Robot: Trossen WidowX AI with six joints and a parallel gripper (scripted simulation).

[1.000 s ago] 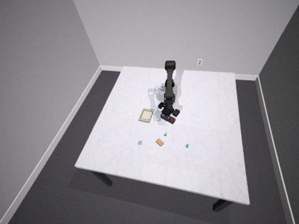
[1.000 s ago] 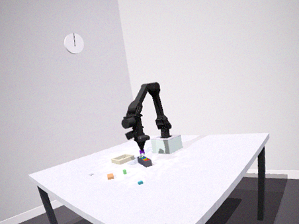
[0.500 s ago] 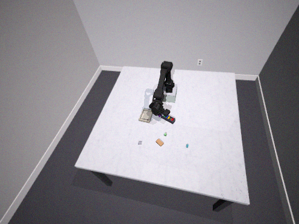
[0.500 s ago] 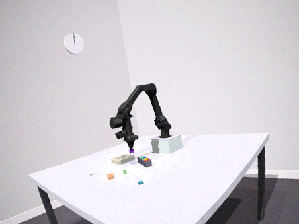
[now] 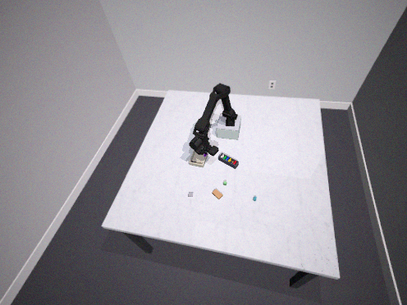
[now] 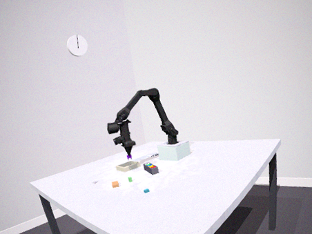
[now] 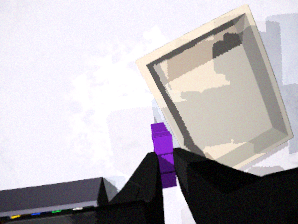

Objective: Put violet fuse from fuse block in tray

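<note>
Now: gripper tip 3 cm past the cream tray, 6 cm to the left of it and 10 cm above it. Round my gripper tip: green piece: 17 cm ahead, 14 cm to the left, 9 cm below; then violet fuse: 1 cm below; then grey piece: 25 cm ahead, 8 cm to the right, 10 cm below.
</note>
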